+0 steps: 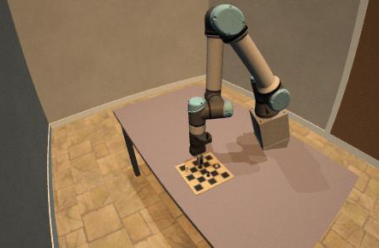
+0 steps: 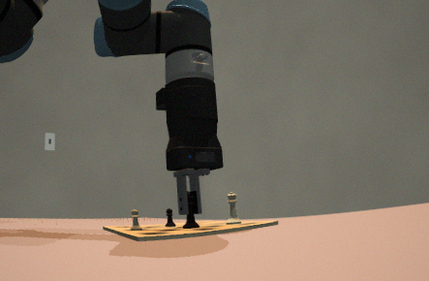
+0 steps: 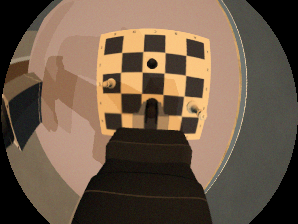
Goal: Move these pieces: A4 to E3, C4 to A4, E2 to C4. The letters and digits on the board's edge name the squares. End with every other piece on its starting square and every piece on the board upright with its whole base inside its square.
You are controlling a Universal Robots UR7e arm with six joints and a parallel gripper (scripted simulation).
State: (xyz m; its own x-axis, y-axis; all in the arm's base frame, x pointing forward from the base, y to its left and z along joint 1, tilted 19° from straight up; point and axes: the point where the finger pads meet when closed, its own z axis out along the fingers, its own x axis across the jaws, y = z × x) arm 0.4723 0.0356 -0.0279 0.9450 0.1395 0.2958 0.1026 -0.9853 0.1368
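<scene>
Now: hand 10 mm above the tall black piece. From my hand the other things lie so: chessboard (40 mm to the left, 40 mm below); black pawn (10 mm behind, 70 mm to the left, 30 mm below); tall white piece (80 mm ahead, 10 mm to the left, 10 mm below).
</scene>
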